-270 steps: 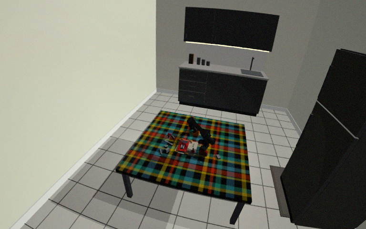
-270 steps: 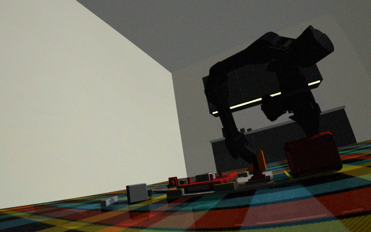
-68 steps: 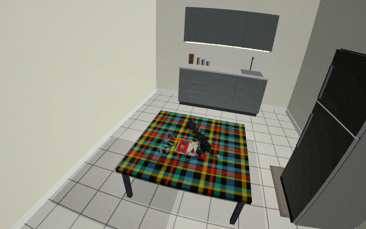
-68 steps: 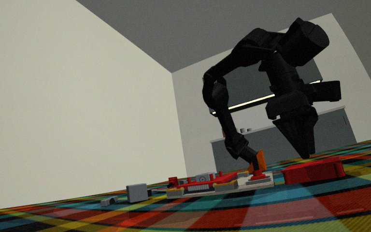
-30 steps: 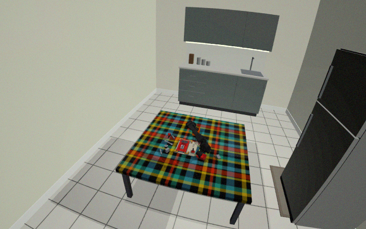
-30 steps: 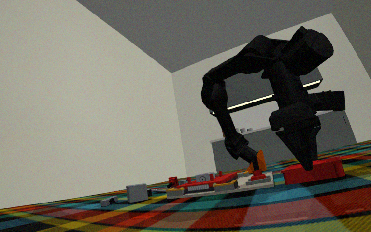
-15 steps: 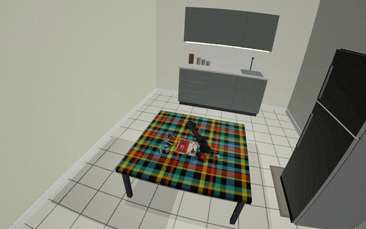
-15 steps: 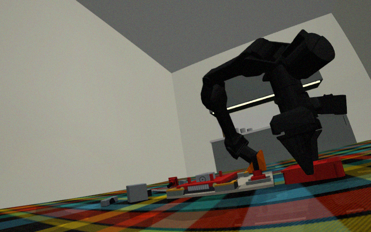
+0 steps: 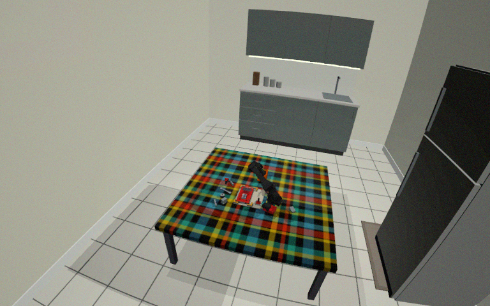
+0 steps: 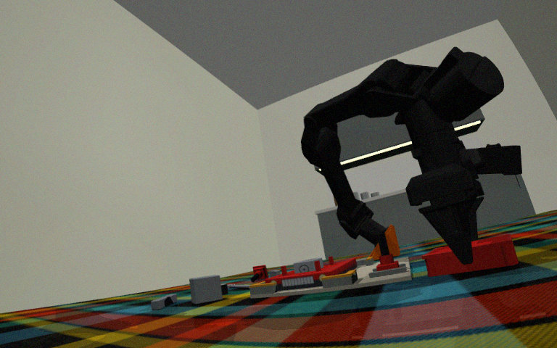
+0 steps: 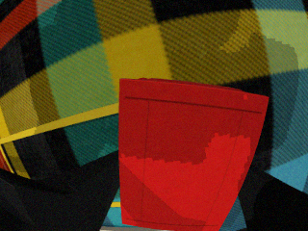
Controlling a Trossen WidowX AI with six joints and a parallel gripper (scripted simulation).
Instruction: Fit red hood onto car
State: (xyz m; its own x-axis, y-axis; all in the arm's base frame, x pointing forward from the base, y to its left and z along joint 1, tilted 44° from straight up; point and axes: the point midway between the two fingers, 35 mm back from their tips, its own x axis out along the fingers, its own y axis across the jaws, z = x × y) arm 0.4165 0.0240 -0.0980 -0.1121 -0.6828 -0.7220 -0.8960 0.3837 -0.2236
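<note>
The grey engine block lies 22 cm to the right of my gripper tip, 9 cm behind it and 2 cm above it. Round my gripper tip: white jig plate (19 cm to the right, 12 cm behind); then red hood (1 cm above).
</note>
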